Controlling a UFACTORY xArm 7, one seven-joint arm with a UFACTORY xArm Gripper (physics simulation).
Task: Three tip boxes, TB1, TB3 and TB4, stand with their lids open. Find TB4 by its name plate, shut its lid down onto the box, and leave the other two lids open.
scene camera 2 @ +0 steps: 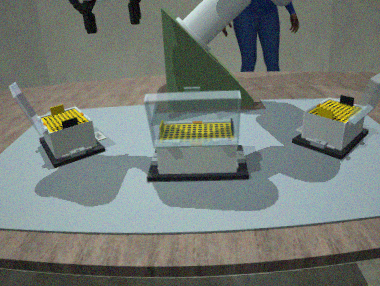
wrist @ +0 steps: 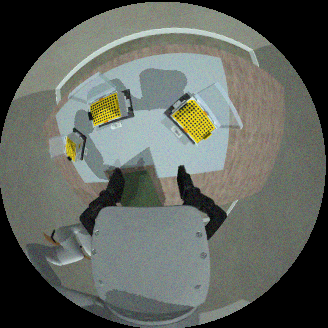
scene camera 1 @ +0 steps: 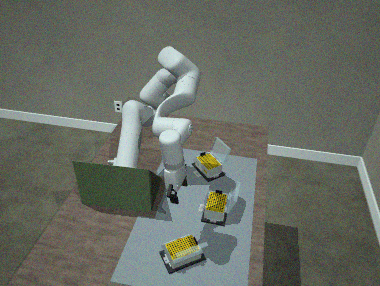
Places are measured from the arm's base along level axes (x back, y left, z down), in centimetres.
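Pixels of known places: gripper, fingertip midpoint: (scene camera 2: 113,28) (wrist: 148,173) (scene camera 1: 179,193); arm's base, link origin: (scene camera 2: 192,35) (scene camera 1: 125,169).
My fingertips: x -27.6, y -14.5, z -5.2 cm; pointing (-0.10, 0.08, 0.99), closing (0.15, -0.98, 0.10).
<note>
For each thing: its middle in the pictures, then the offset to it from my fingertips. Level surfaces: height alone.
- TB4, body centre: (scene camera 2: 63,116) (wrist: 195,121) (scene camera 1: 182,246) dy -11.6, dx -4.1, dz +15.7 cm
- TB3, body centre: (scene camera 2: 196,128) (wrist: 102,109) (scene camera 1: 216,200) dy +14.9, dx -13.5, dz +15.7 cm
- TB1, body centre: (scene camera 2: 336,107) (scene camera 1: 208,160) (wrist: 69,149) dy +42.2, dx -5.5, dz +15.7 cm
- pale blue mat, surface height: dz +22.2 cm
- wooden table, surface height: dz +22.4 cm
TB4 (scene camera 1: 181,246) (scene camera 2: 75,141) (wrist: 194,120) is the white box nearest scene camera 1, left in scene camera 2 and right in the wrist view. Its clear lid (scene camera 2: 26,107) (wrist: 220,106) stands open, leaning outward. Its name plate (wrist: 176,131) is too blurred to read. TB3 (scene camera 1: 216,202) (scene camera 2: 197,160) (wrist: 106,109) stands in the middle, its lid (scene camera 2: 192,105) open. TB1 (scene camera 1: 208,163) (scene camera 2: 332,127) (wrist: 71,148) is at the far end in scene camera 1, its lid (scene camera 1: 220,150) (wrist: 56,146) open. My gripper (scene camera 1: 178,192) (scene camera 2: 113,27) (wrist: 148,173) is open and empty, high above the table, away from the boxes.
A green wedge (scene camera 1: 115,190) (scene camera 2: 185,70) (wrist: 142,190) stands at the arm's base, below and between my fingers in the wrist view. The boxes stand on a pale blue mat (scene camera 1: 150,245) (scene camera 2: 30,200) on the wooden table (scene camera 1: 55,245). A person (scene camera 2: 256,30) stands behind the table.
</note>
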